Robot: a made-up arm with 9 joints. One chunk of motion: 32 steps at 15 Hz.
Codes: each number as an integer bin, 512 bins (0 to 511) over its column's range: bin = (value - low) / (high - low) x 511, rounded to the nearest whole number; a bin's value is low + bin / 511 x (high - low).
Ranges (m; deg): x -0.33..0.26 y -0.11..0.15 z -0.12..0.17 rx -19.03..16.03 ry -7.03..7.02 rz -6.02..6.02
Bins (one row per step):
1: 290 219 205 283 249 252
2: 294 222 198 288 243 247
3: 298 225 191 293 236 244
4: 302 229 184 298 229 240
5: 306 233 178 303 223 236
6: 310 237 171 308 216 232
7: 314 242 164 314 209 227
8: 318 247 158 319 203 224
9: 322 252 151 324 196 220
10: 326 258 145 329 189 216
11: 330 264 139 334 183 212
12: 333 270 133 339 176 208
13: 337 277 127 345 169 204
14: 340 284 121 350 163 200
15: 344 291 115 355 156 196
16: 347 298 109 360 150 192
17: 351 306 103 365 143 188
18: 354 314 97 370 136 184
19: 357 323 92 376 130 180
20: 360 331 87 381 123 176
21: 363 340 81 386 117 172
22: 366 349 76 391 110 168
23: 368 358 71 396 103 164
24: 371 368 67 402 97 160
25: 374 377 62 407 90 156
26: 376 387 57 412 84 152
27: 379 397 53 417 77 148
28: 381 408 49 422 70 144
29: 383 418 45 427 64 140
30: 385 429 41 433 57 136
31: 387 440 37 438 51 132
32: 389 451 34 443 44 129
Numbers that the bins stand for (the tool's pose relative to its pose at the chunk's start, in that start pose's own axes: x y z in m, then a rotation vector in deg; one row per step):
1: 0.0048 0.0014 -0.0037 0.39 -0.18 -0.08
2: 0.0095 0.0030 -0.0076 0.73 -0.35 -0.20
3: 0.0141 0.0045 -0.0116 1.07 -0.54 -0.27
4: 0.0187 0.0065 -0.0156 1.42 -0.73 -0.37
5: 0.0233 0.0086 -0.0190 1.76 -0.90 -0.46
6: 0.0279 0.0106 -0.0230 2.10 -1.09 -0.55
7: 0.0325 0.0131 -0.0269 2.51 -1.28 -0.67
8: 0.0372 0.0157 -0.0303 2.86 -1.45 -0.74
9: 0.0418 0.0182 -0.0343 3.20 -1.64 -0.84
10: 0.0464 0.0213 -0.0377 3.54 -1.83 -0.93
11: 0.0510 0.0243 -0.0411 3.89 -2.00 -1.02
12: 0.0545 0.0274 -0.0445 4.23 -2.19 -1.12
13: 0.0591 0.0309 -0.0479 4.64 -2.38 -1.21
14: 0.0626 0.0345 -0.0513 4.98 -2.55 -1.31
15: 0.0672 0.0381 -0.0547 5.33 -2.74 -1.40
16: 0.0706 0.0416 -0.0581 5.67 -2.91 -1.50
17: 0.0753 0.0457 -0.0615 6.01 -3.10 -1.59
18: 0.0787 0.0498 -0.0650 6.36 -3.29 -1.68
19: 0.0822 0.0543 -0.0678 6.77 -3.46 -1.78
20: 0.0857 0.0584 -0.0706 7.11 -3.65 -1.87
21: 0.0891 0.0630 -0.0740 7.45 -3.81 -1.97
22: 0.0926 0.0676 -0.0769 7.80 -4.01 -2.06
23: 0.0949 0.0722 -0.0797 8.14 -4.20 -2.16
24: 0.0984 0.0772 -0.0820 8.55 -4.36 -2.25
25: 0.1018 0.0818 -0.0848 8.89 -4.56 -2.34
26: 0.1041 0.0869 -0.0877 9.24 -4.72 -2.44
27: 0.1076 0.0920 -0.0899 9.58 -4.91 -2.53
28: 0.1099 0.0976 -0.0922 9.92 -5.11 -2.63
29: 0.1122 0.1027 -0.0945 10.27 -5.27 -2.72
30: 0.1145 0.1083 -0.0967 10.68 -5.46 -2.82
31: 0.1168 0.1139 -0.0990 11.02 -5.63 -2.91
32: 0.1191 0.1195 -0.1007 11.36 -5.82 -2.98

